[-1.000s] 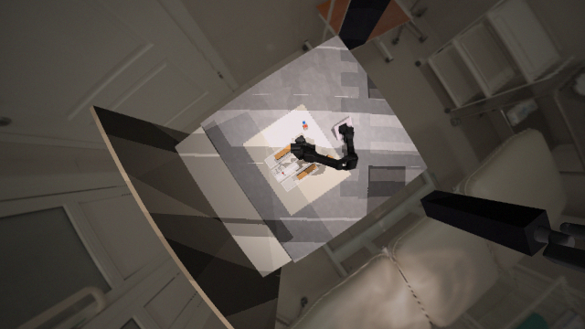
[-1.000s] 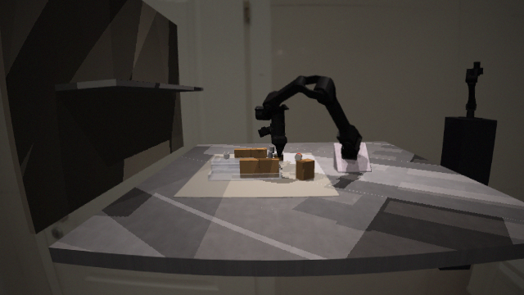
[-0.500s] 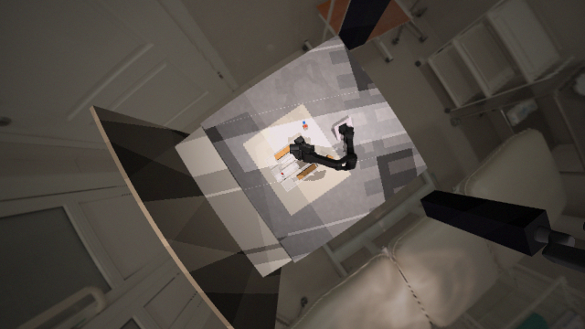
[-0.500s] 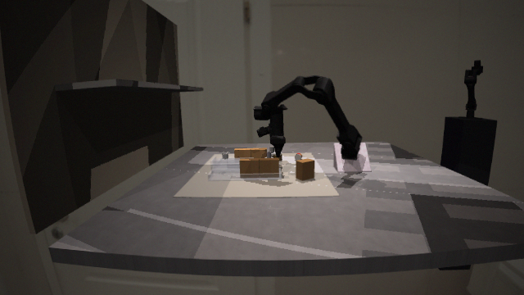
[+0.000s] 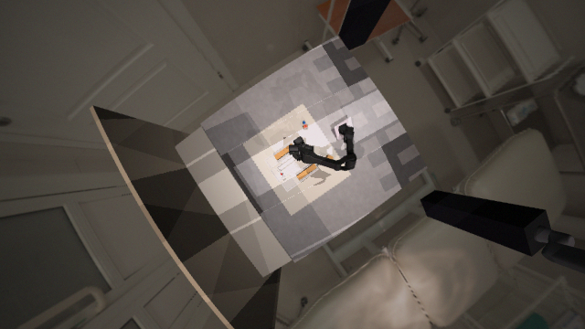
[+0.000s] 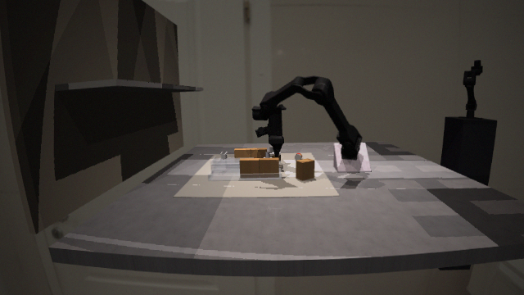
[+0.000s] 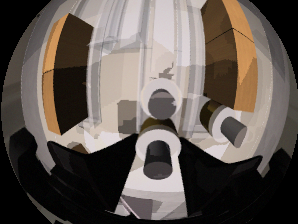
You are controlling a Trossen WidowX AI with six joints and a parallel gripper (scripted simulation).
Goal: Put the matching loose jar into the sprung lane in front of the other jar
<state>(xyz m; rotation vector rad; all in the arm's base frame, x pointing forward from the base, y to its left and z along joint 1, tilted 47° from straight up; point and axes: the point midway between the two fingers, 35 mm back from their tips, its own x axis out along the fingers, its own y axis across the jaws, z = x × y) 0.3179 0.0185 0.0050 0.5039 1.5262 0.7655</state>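
My gripper tip is 7 cm to the left of the jar, 3 cm short of it and 1 cm above it. Also, from my gripper tip: clear lane rack (15 cm ahead, 5 cm to the left, 4 cm below); then brown block (14 cm to the left, 12 cm behind, 2 cm below).
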